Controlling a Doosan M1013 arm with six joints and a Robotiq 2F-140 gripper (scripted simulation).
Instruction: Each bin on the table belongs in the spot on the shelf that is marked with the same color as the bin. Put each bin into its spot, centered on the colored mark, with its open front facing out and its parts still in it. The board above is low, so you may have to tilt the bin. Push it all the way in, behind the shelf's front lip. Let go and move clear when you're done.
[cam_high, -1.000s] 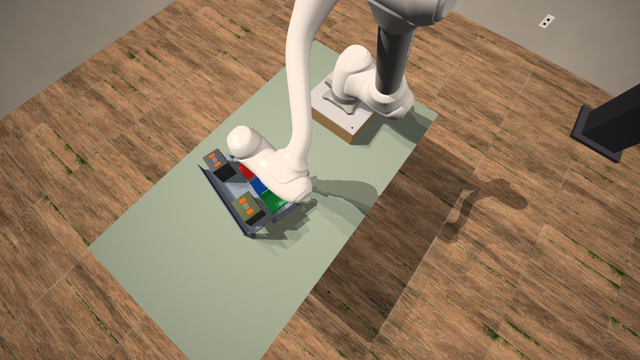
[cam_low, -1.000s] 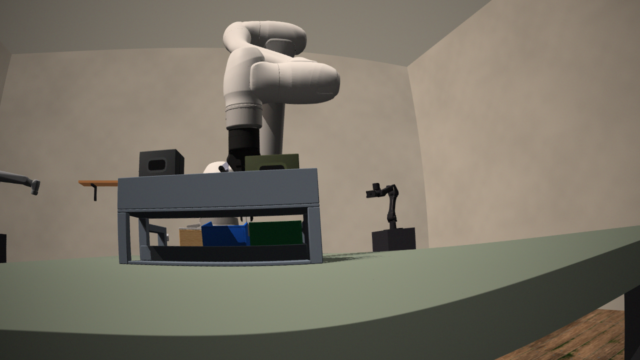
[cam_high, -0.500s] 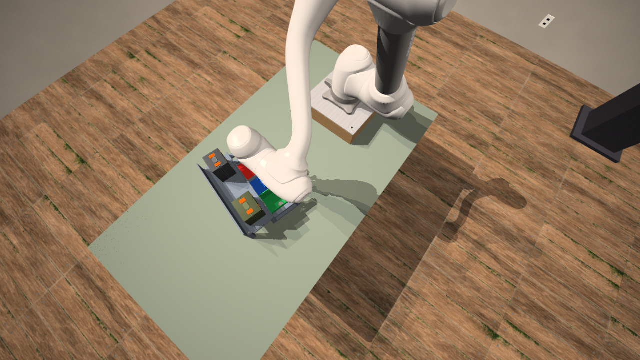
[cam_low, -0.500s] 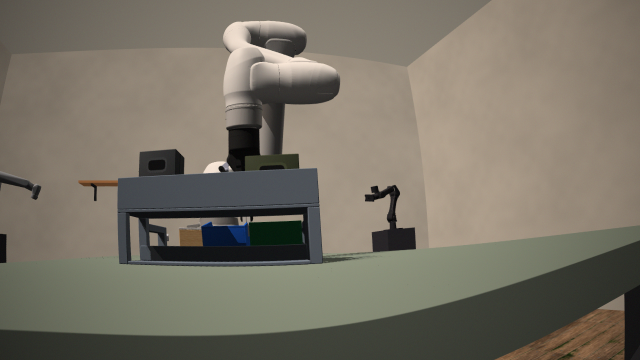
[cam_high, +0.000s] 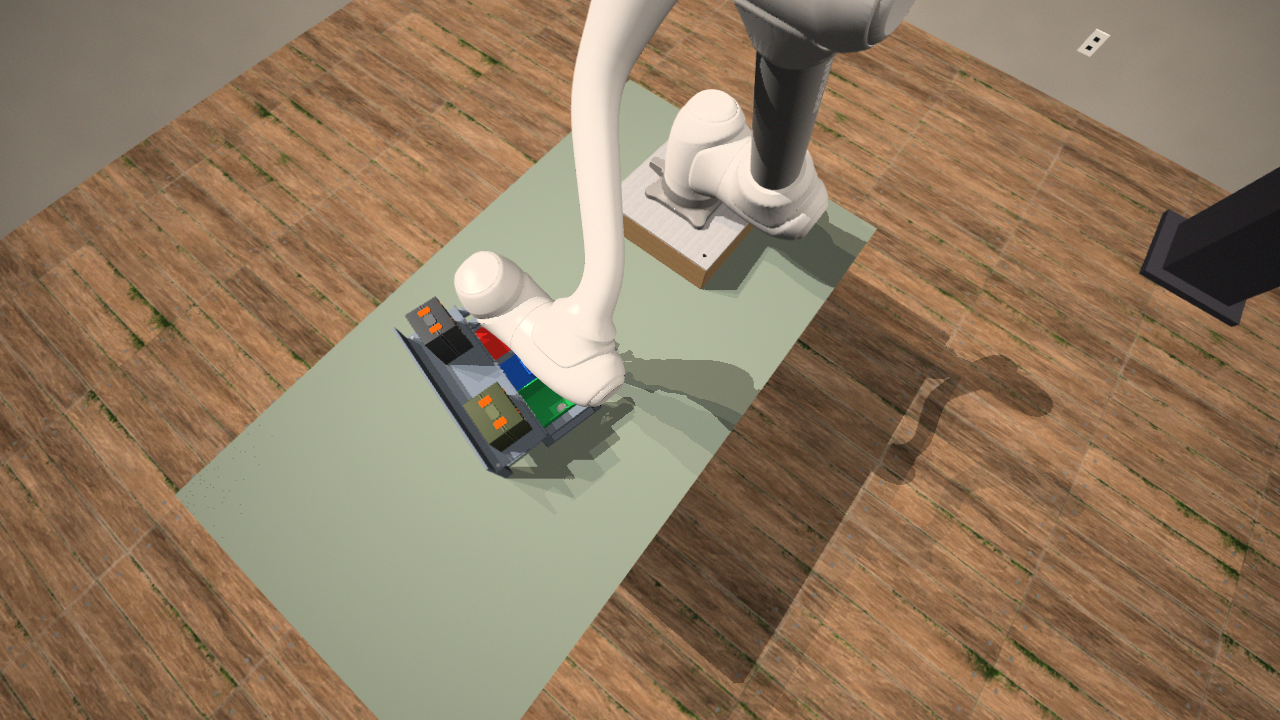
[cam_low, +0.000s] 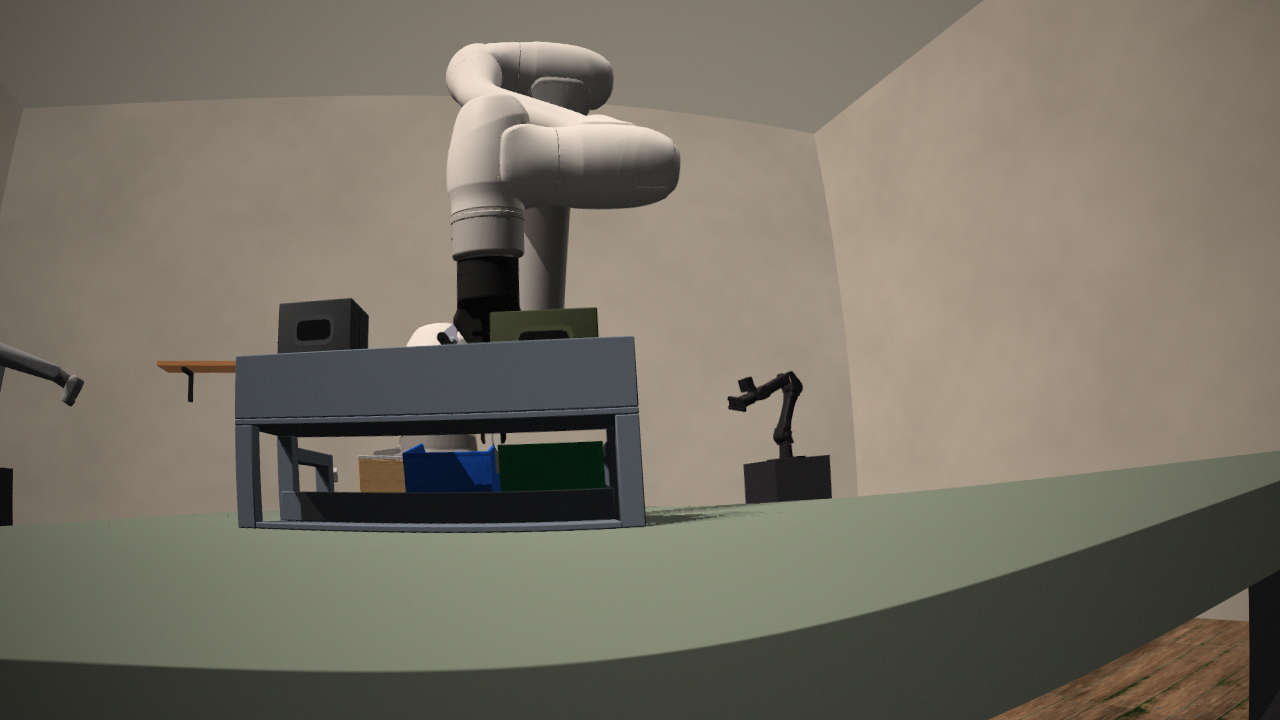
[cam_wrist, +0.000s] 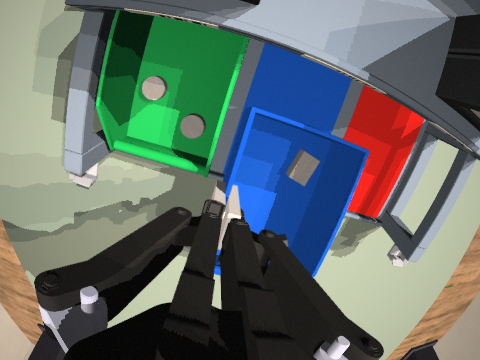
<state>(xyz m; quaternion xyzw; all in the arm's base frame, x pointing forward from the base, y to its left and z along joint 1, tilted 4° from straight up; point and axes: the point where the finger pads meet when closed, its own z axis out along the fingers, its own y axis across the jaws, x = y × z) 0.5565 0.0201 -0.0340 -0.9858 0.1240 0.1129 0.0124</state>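
Now: hand 2 cm past the blue bin, 4 cm to the left of it and 4 cm above it. Round my hand: black box: 13 cm ahead, 20 cm to the right, 7 cm above; then olive box: 19 cm ahead, 2 cm to the left, 6 cm above; then green bin: 10 cm ahead, 4 cm to the left, 5 cm below.
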